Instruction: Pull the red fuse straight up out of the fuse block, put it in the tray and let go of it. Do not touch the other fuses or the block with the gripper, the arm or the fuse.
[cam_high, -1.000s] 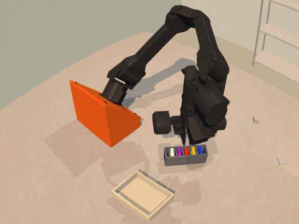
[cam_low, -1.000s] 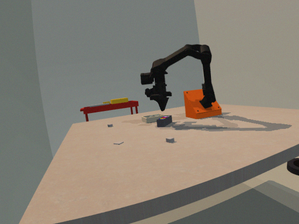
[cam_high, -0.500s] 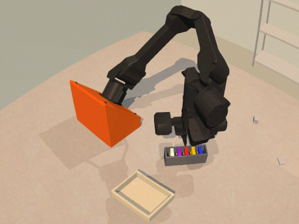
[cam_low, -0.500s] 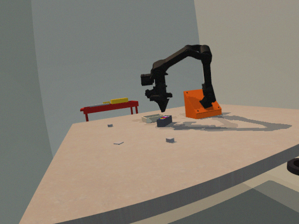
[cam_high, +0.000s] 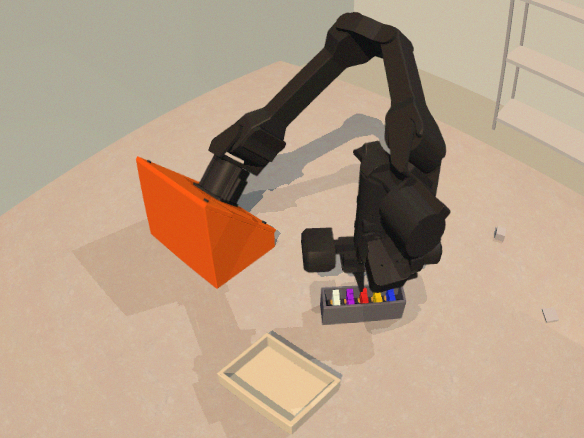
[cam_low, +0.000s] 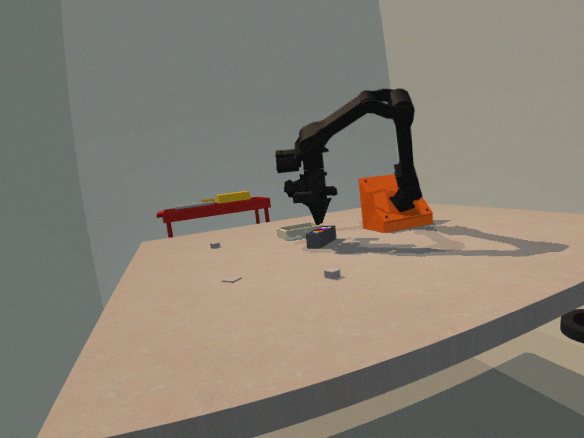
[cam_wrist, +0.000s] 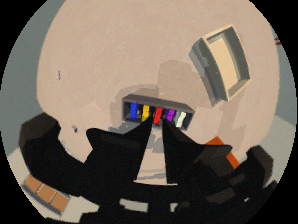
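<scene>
The red fuse lies 30 mm below my gripper tip. The rest, counted from my gripper tip: cream tray 20 mm behind, 180 mm to the right, 50 mm below; then purple fuse 20 mm behind, 10 mm to the right, 30 mm below; then yellow fuse 10 mm ahead, 10 mm to the left, 30 mm below.
</scene>
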